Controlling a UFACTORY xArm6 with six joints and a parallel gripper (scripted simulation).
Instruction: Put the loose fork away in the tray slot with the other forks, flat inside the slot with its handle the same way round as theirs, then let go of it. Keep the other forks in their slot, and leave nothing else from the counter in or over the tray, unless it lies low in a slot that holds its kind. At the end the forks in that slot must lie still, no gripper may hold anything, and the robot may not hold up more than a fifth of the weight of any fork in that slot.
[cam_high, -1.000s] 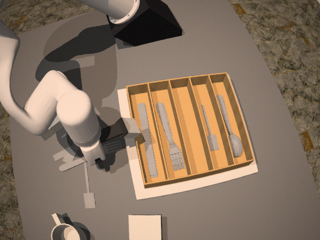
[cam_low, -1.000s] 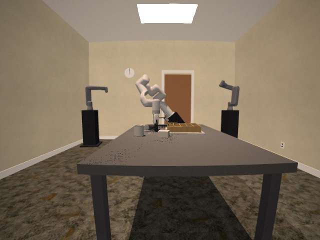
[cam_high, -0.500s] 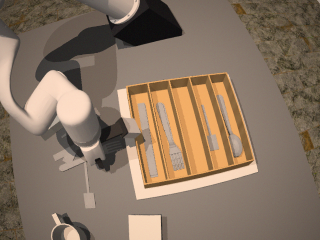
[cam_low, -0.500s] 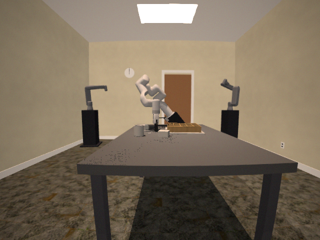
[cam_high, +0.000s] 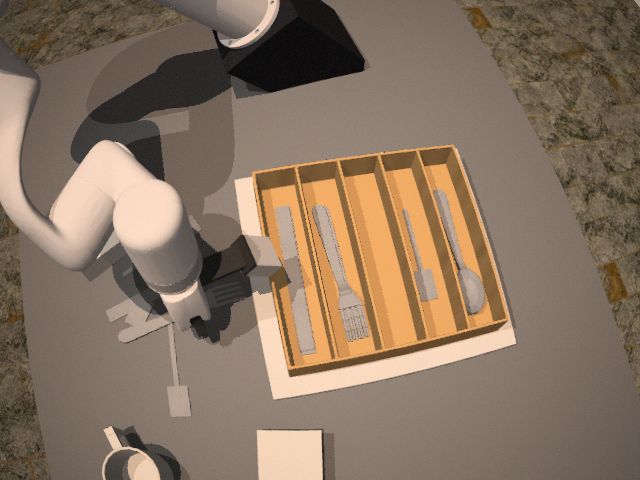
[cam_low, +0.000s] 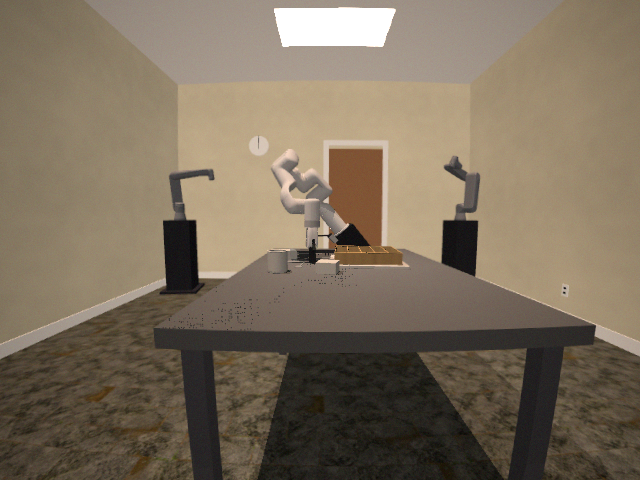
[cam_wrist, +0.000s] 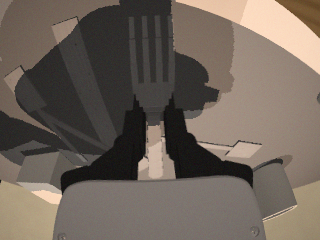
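My gripper is now 26 cm to the right of the tray, 4 cm short of it and 3 cm below it. Also, from my hand: mug (20 cm ahead, 17 cm to the right, 2 cm above).
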